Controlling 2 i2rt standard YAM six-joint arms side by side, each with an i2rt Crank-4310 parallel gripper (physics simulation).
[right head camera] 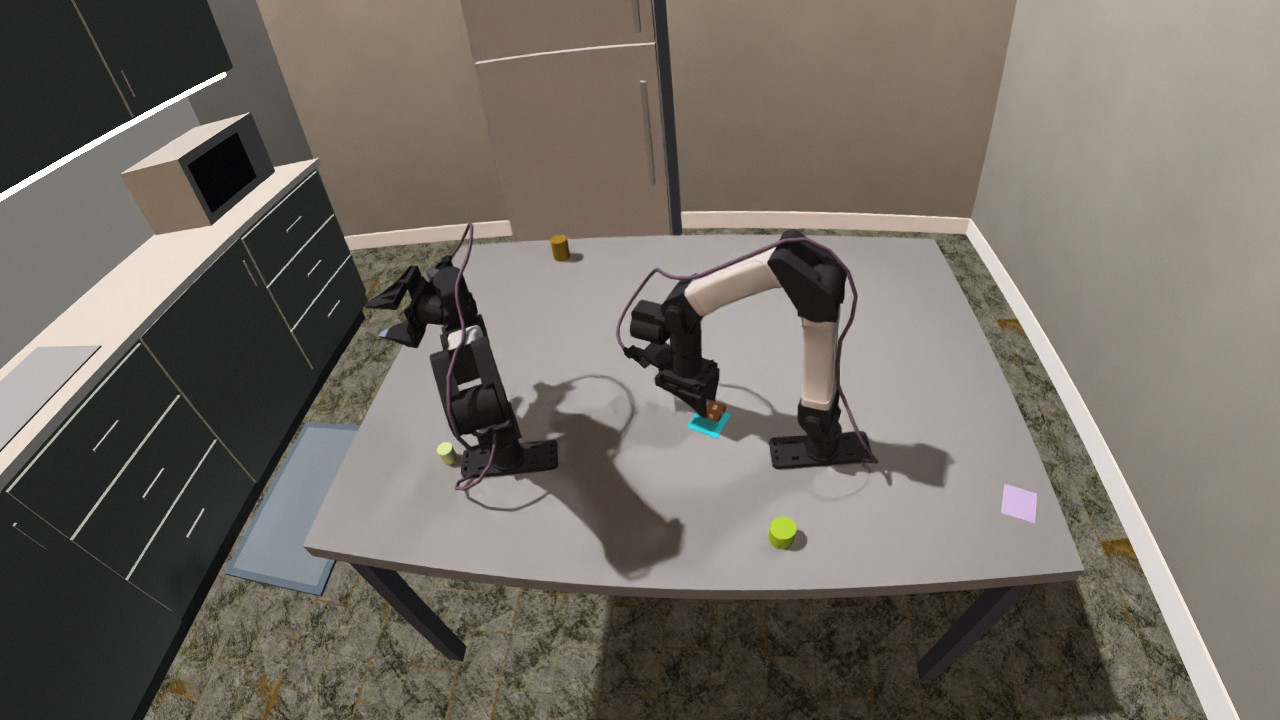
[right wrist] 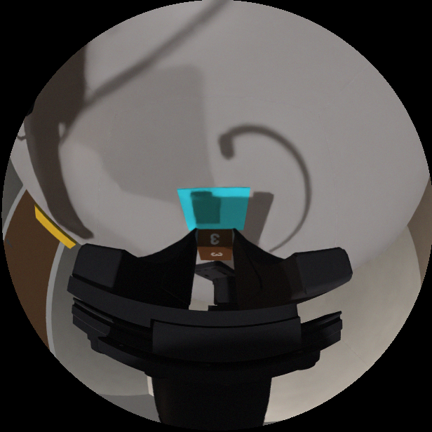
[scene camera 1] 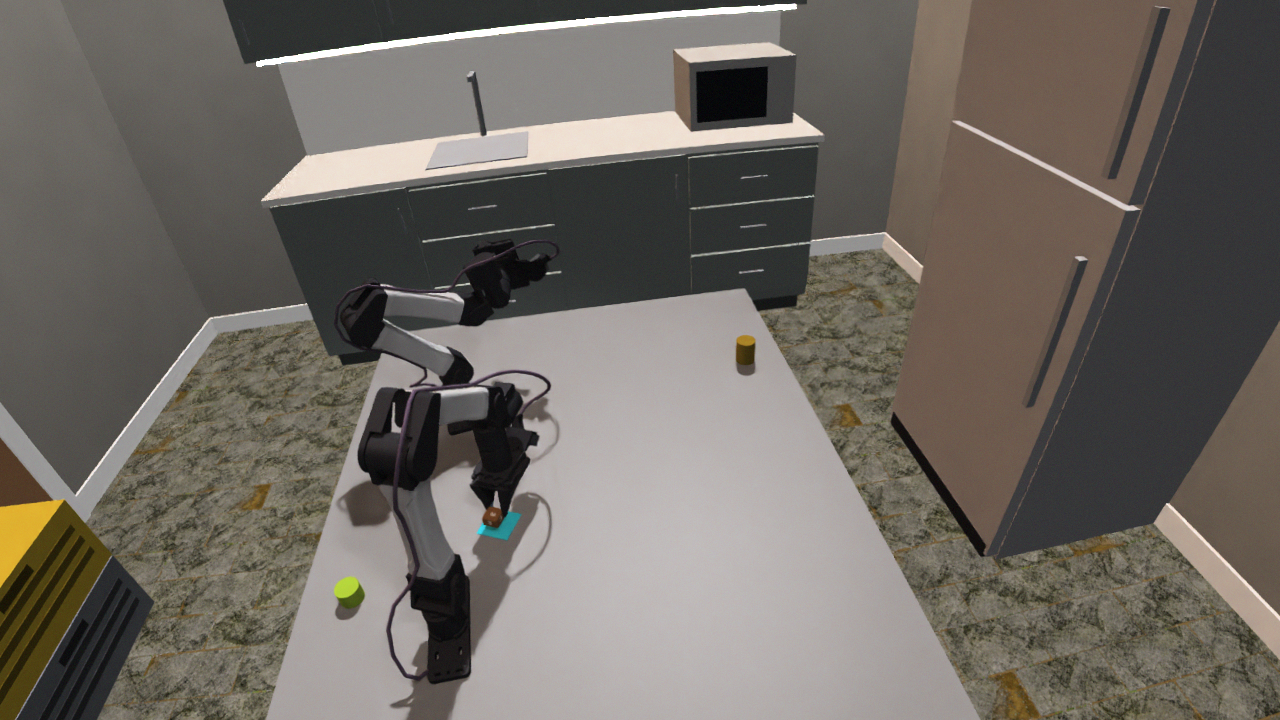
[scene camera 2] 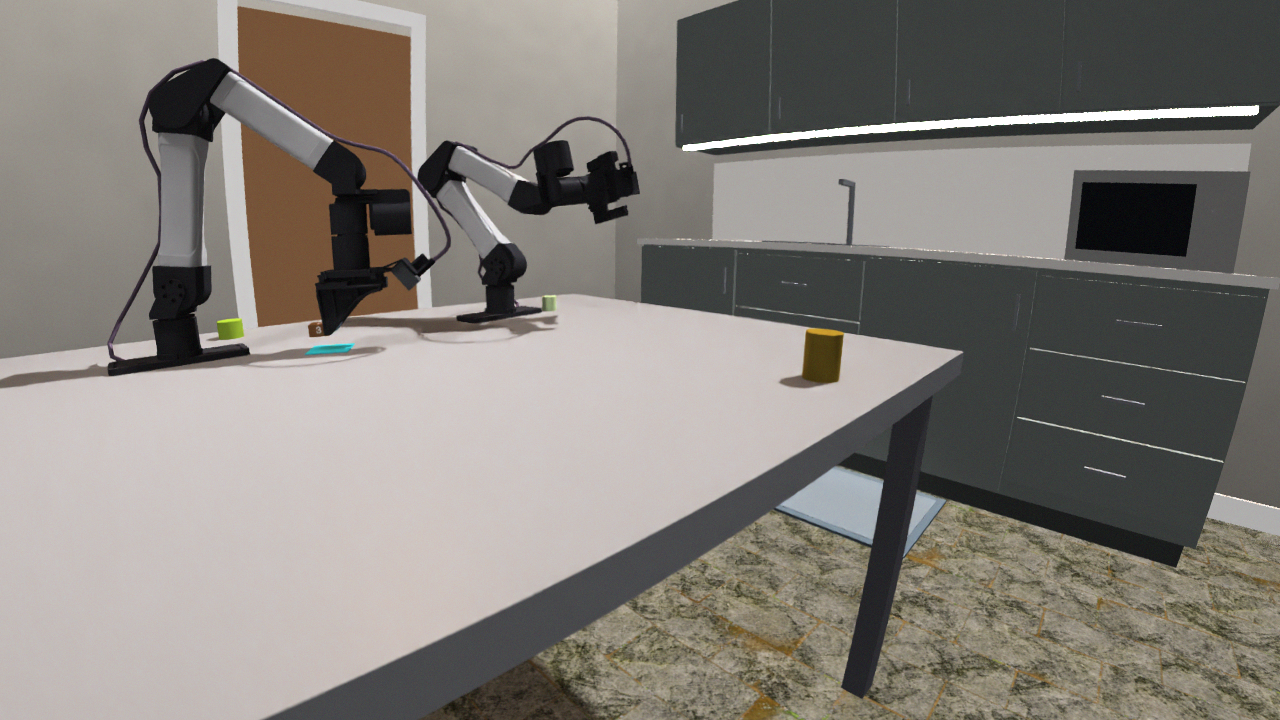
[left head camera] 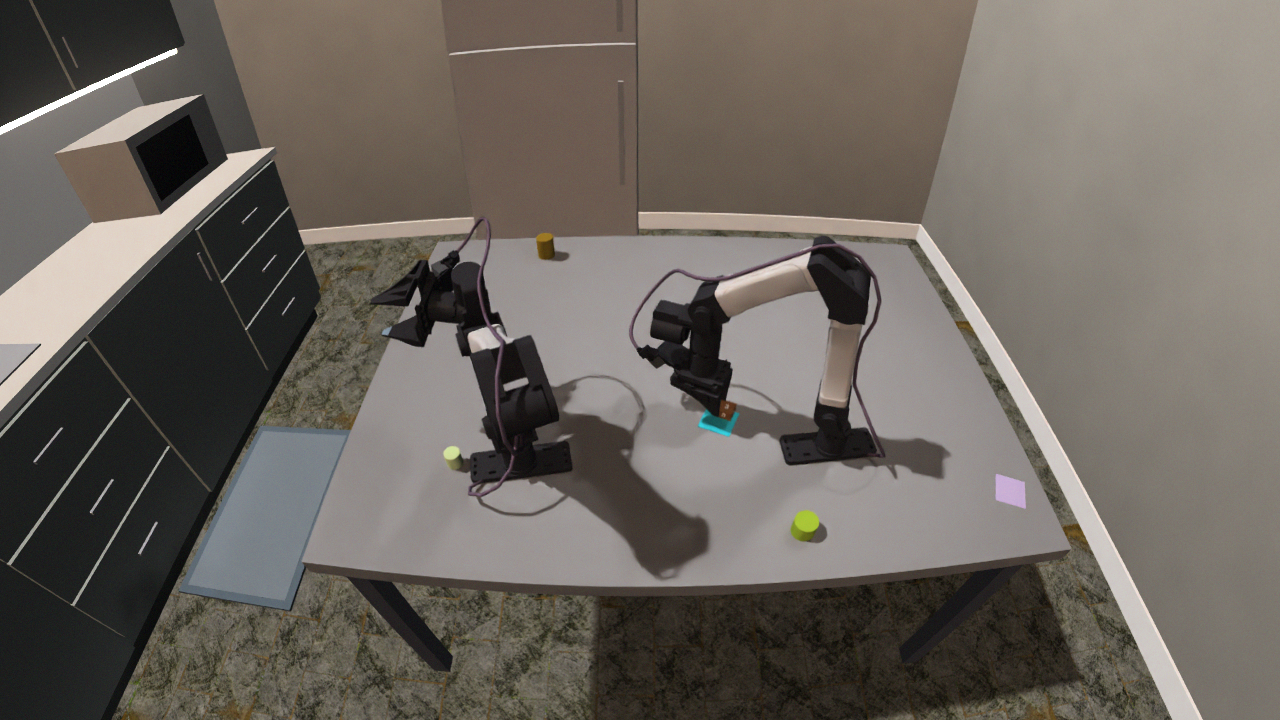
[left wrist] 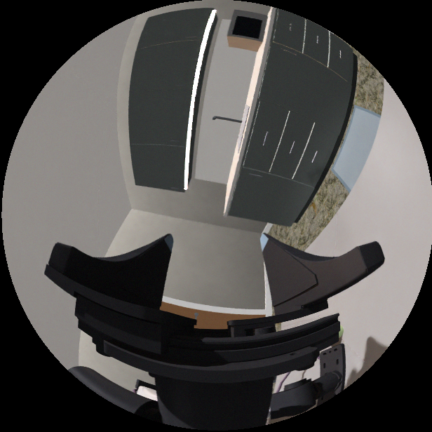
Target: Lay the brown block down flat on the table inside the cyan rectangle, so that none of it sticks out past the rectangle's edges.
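Frame: origin at the left arm's base, x left, y ahead, z down, level; millimetres.
Where they show: left gripper, fingertip midpoint: [right head camera: 372, 319] [left head camera: 376, 317]; right gripper, fingertip midpoint: [right head camera: 707, 411] [scene camera 1: 497, 513] [scene camera 2: 330, 333] [left head camera: 718, 410]; left arm's base, origin of the base link: [right head camera: 509, 460] [scene camera 2: 500, 316] [left head camera: 520, 463]; right arm's base, origin of the base link: [right head camera: 820, 451] [scene camera 1: 450, 627] [scene camera 2: 181, 361] [left head camera: 828, 447].
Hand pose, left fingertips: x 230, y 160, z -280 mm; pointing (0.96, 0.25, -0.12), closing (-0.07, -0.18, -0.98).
Things, the pixels of their top centre, and the offset from my left fingertips. "*": a spot on its surface instead.
- brown block, middle of its top: [scene camera 2: 320, 323] [right head camera: 714, 407] [left head camera: 726, 406] [scene camera 1: 492, 513] dx -649, dy -129, dz +236 mm
- cyan rectangle, surface spot: [scene camera 2: 329, 349] [right head camera: 710, 418] [left head camera: 720, 417] [scene camera 1: 502, 524] * dx -643, dy -118, dz +279 mm
- lime cylinder, middle of its top: [right head camera: 783, 528] [left head camera: 806, 521] [scene camera 1: 346, 587] [scene camera 2: 229, 320] dx -717, dy -416, dz +247 mm
- pale green cylinder, middle of its top: [left head camera: 451, 452] [right head camera: 444, 448] [scene camera 2: 549, 296] dx -97, dy -139, dz +247 mm
- dark orange cylinder, middle of its top: [scene camera 2: 824, 331] [scene camera 1: 745, 340] [left head camera: 544, 237] [right head camera: 558, 239] dx -335, dy +572, dz +219 mm
- purple square, surface spot: [left head camera: 1010, 490] * dx -1199, dy -458, dz +279 mm
The brown block [left head camera: 728, 410] [right head camera: 716, 411] [scene camera 1: 492, 517] [scene camera 2: 315, 329] [right wrist: 215, 245], marked with a 3, is held between the fingertips of my right gripper [left head camera: 716, 410] [right wrist: 214, 230], which is shut on it and points down. The cyan rectangle [left head camera: 718, 427] [right head camera: 708, 427] [scene camera 1: 503, 530] [scene camera 2: 329, 349] [right wrist: 233, 212] lies flat on the table under and beside the block. The block hangs a little above the table, and shadows fall on the cyan. The fingers hide part of the block. My left gripper [left head camera: 380, 317] [right head camera: 375, 319] [left wrist: 216, 236] is open and empty, raised high at the left of the head views.
A lime cylinder [left head camera: 804, 525] [right head camera: 782, 532] [scene camera 1: 349, 592] stands near the front edge. A pale green cylinder [left head camera: 453, 458] stands beside the left arm's base. A dark orange cylinder [left head camera: 546, 246] [scene camera 1: 745, 350] [scene camera 2: 822, 355] stands at the far edge. A purple square [left head camera: 1010, 490] lies at the right.
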